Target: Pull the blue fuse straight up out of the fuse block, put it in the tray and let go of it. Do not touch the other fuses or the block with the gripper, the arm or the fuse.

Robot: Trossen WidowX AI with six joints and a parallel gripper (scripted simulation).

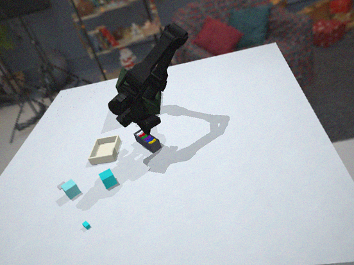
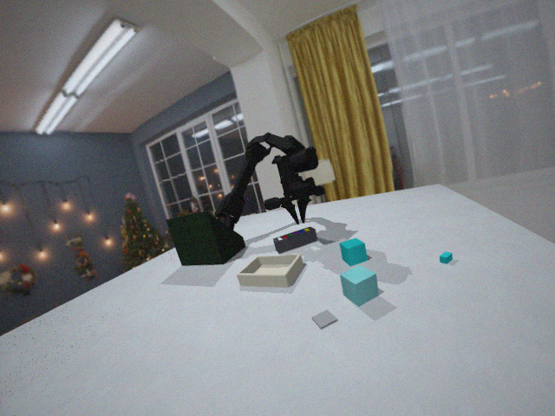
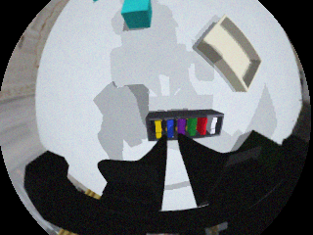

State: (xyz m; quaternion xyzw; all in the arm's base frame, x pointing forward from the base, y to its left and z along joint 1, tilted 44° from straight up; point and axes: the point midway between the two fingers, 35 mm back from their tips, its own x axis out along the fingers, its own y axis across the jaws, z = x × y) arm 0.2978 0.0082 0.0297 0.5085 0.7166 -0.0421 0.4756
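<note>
The cream tray is 200 mm to the right of my gripper tip, 60 mm below it and 30 mm behind it. From my gripper tip the other things lie so: flat grey tile: 340 mm to the right, 140 mm ahead, 60 mm below; teal cube: 350 mm ahead, 180 mm to the right, 60 mm below.
</note>
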